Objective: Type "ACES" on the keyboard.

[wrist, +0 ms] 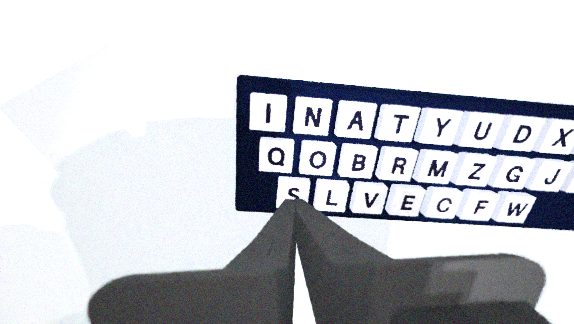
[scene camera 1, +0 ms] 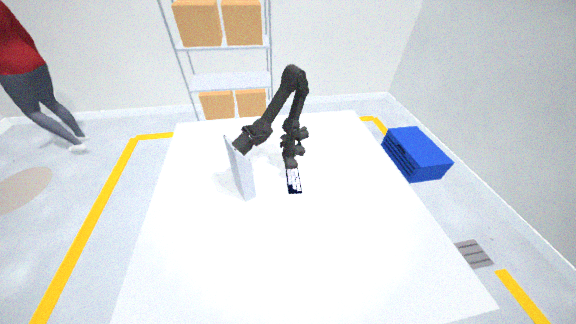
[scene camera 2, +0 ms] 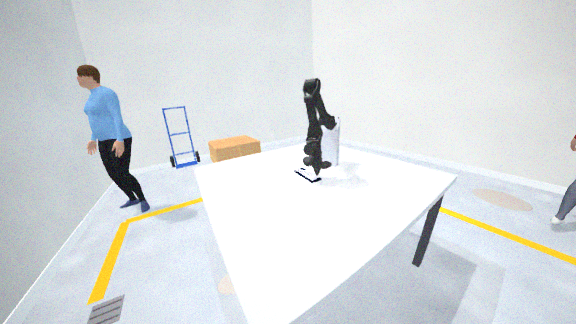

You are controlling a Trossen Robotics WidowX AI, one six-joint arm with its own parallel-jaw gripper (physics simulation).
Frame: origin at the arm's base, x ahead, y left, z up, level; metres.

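Seen in the pictures: gripper, fingertip midpoint: (wrist: pixel 293 207) (scene camera 2: pixel 317 175); arm's base, origin of the base link: (scene camera 1: pixel 237 148) (scene camera 2: pixel 330 124).
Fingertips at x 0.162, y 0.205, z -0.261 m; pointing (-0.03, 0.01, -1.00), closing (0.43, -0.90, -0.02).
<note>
Offsets run from my fingertips to a thing's top centre. Level surfaces: height alone.
The dark blue keyboard (scene camera 1: pixel 295 191) (scene camera 2: pixel 313 180) (wrist: pixel 547 218) with white keys lies on the white table. Its right end is cut off in the wrist view. There, the A key {0.049 m ahead, 0.009 m right, 0.005 m down} (wrist: pixel 355 120) is in the top row, and the S key {0.003 m ahead, 0.001 m left, 0.005 m down} (wrist: pixel 290 192), E key {0.023 m ahead, 0.055 m right, 0.005 m down} (wrist: pixel 407 202) and C key {0.029 m ahead, 0.074 m right, 0.005 m down} (wrist: pixel 443 204) are in the bottom row. My gripper (wrist: pixel 293 207) (scene camera 2: pixel 317 173) is shut and empty. In the wrist view its tips cover the lower part of the S key. Whether they touch it I cannot tell. In scene camera 1 my gripper hides the keyboard's far end.
A pale upright panel (scene camera 1: pixel 241 172) (scene camera 2: pixel 331 145) stands on the table {0.021 m down} (scene camera 1: pixel 300 260) (scene camera 2: pixel 300 225) beside the arm's base. A blue box (scene camera 1: pixel 417 152) is on the floor right of the table. A shelf rack (scene camera 1: pixel 225 48) stands behind. A person in blue (scene camera 2: pixel 104 112) stands left of the table.
</note>
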